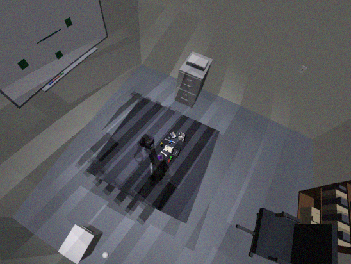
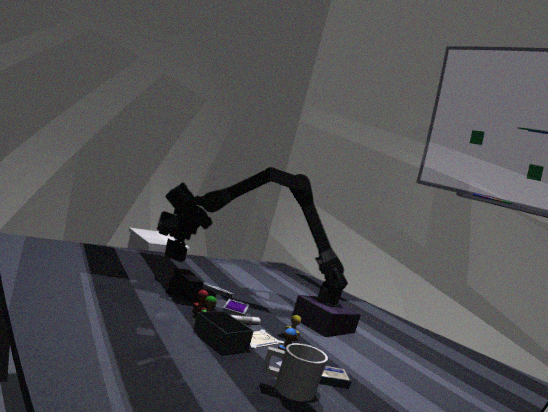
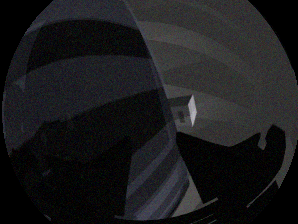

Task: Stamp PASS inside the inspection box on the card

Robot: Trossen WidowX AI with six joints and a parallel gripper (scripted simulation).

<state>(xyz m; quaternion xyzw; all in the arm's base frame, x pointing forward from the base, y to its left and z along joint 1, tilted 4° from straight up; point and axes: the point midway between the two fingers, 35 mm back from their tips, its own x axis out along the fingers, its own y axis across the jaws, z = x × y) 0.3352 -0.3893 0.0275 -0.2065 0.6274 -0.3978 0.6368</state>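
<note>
My gripper tip is now 5 cm short of the green-knobbed stamp, 38 cm to the right of it and 8 cm above it. Round my gripper tip: dark box (2 cm ahead, 24 cm to the left, 8 cm below); then purple ink pad (8 cm behind, 32 cm to the left, 9 cm below); then red-knobbed stamp (5 cm ahead, 34 cm to the left, 8 cm below).
</note>
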